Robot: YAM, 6 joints.
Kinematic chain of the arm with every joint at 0, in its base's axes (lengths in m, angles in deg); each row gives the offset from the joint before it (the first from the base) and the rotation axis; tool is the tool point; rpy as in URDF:
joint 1: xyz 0 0 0.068 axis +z
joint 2: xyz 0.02 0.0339 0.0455 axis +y
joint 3: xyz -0.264 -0.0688 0 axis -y
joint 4: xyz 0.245 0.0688 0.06 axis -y
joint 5: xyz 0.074 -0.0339 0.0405 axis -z
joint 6: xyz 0.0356 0 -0.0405 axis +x
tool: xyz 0 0 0 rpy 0 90 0
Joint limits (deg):
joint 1: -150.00..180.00
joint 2: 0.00..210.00
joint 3: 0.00..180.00
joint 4: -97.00..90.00
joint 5: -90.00..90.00
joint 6: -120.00..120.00
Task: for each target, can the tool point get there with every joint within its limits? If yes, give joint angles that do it. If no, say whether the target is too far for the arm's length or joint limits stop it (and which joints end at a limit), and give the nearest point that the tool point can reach.
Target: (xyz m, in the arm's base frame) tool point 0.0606 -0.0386 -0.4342
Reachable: no: joint limits stop it (at a limit: joint 2) | nearest point 0.0903 -0.0575 -0.3515 | short by 0.090 m
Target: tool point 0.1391 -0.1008 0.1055
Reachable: yes | joints -25.40 88.72 28.38 -41.50 62.04 13.91
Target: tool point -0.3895 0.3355 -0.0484
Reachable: yes | joints 135.50 163.68 102.49 25.07 -71.36 -47.00
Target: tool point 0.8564 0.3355 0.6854
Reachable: no: too far | nearest point 0.5104 0.2000 0.4492 | short by 0.440 m
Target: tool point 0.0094 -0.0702 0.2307
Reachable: yes | joints -71.29 21.84 32.43 -63.31 22.54 -85.47
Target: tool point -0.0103 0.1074 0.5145
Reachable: yes | joints 96.31 43.57 60.53 38.41 2.58 -72.29
